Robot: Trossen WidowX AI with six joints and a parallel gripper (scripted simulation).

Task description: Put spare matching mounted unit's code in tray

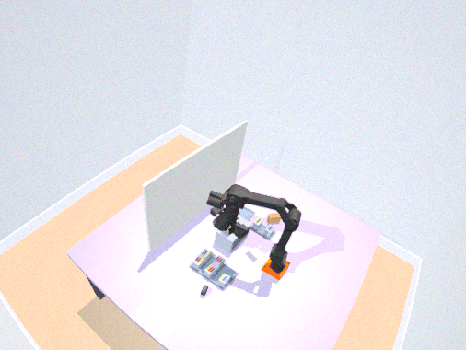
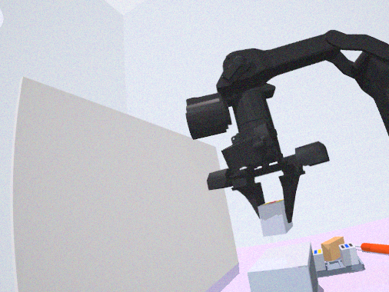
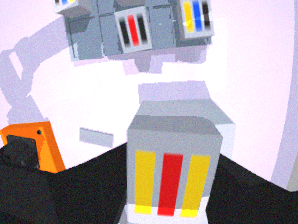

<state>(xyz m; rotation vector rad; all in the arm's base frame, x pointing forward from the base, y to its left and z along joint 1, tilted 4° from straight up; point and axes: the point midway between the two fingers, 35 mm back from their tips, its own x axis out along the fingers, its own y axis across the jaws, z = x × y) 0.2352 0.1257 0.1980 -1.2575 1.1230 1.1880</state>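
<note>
Right now the grey mounted unit is 4 cm ahead of my gripper tip, 9 cm to the right of it and 12 cm below it. The rest, counted from my gripper tip: grey spare block 2 cm above; then holder 3 cm behind, 27 cm to the right, 17 cm below; then white wall panel 27 cm ahead, 6 cm to the right, 5 cm above.
</note>
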